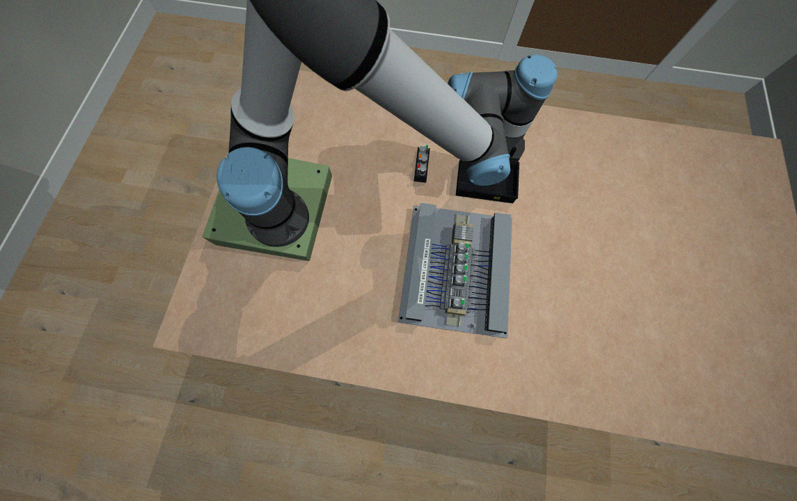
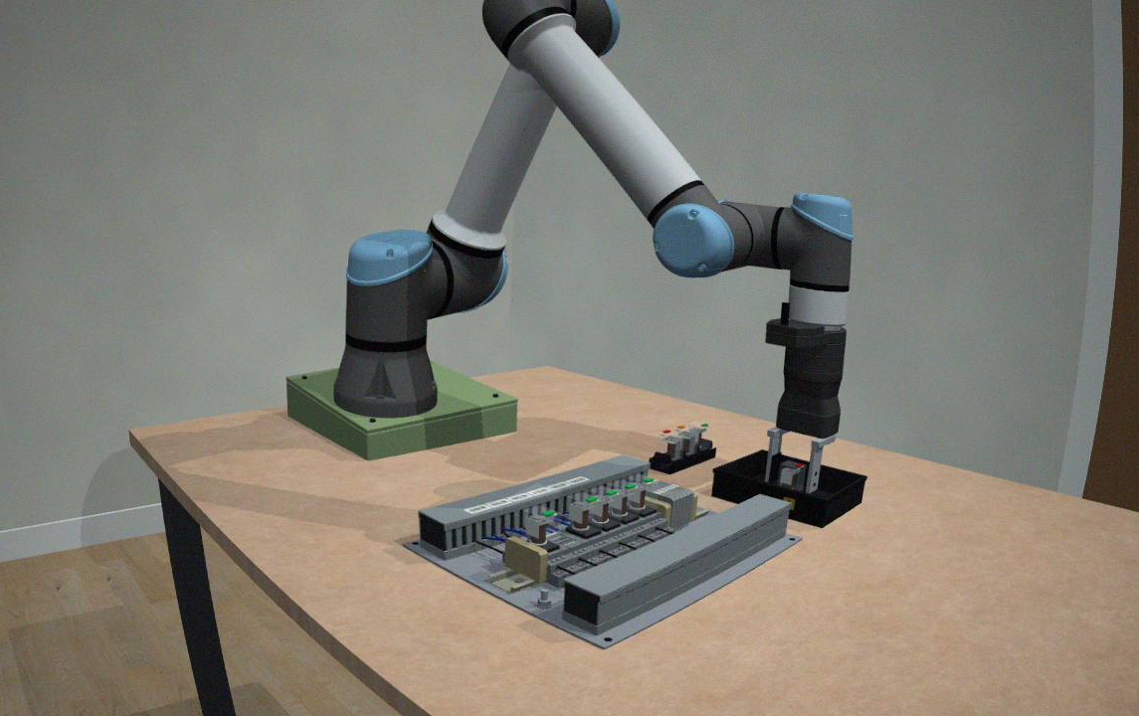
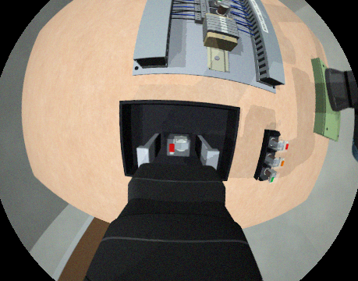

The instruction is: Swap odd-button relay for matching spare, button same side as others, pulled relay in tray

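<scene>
The black tray is 2 cm below my hand.
</scene>
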